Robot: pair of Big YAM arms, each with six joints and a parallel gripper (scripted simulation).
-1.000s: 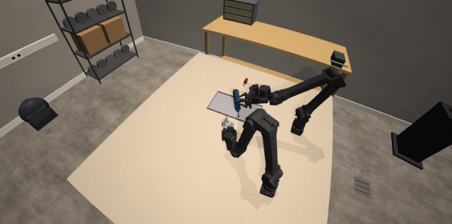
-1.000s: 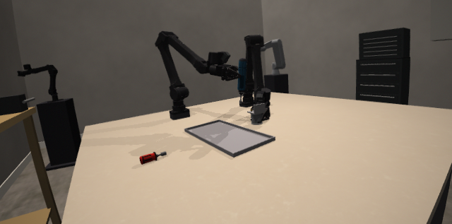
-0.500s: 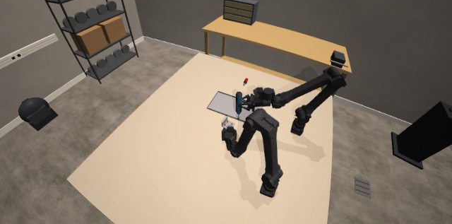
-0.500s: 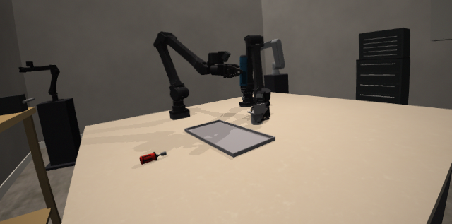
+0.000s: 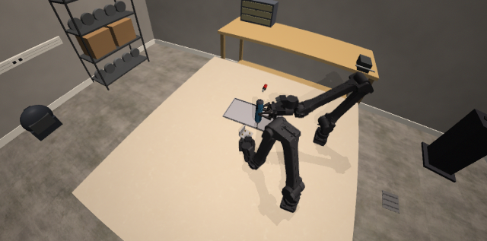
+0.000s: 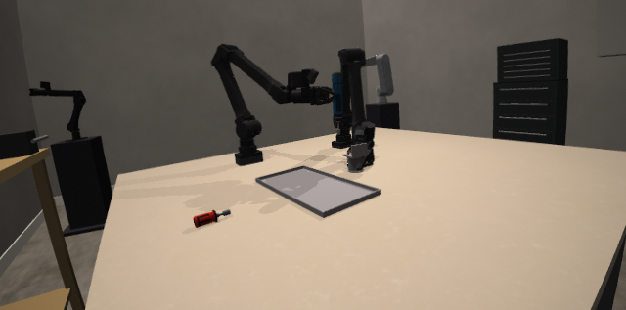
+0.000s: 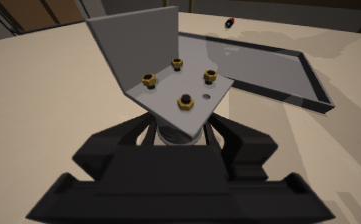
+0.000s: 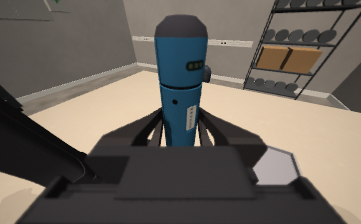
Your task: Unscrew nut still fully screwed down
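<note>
My left gripper is now 1 cm below the joint module. Round my left hand: red-handled tool 17 cm ahead, 55 cm to the right, 1 cm below; bracket 5 cm above; grey tray 7 cm ahead, 22 cm to the right, 2 cm below.
</note>
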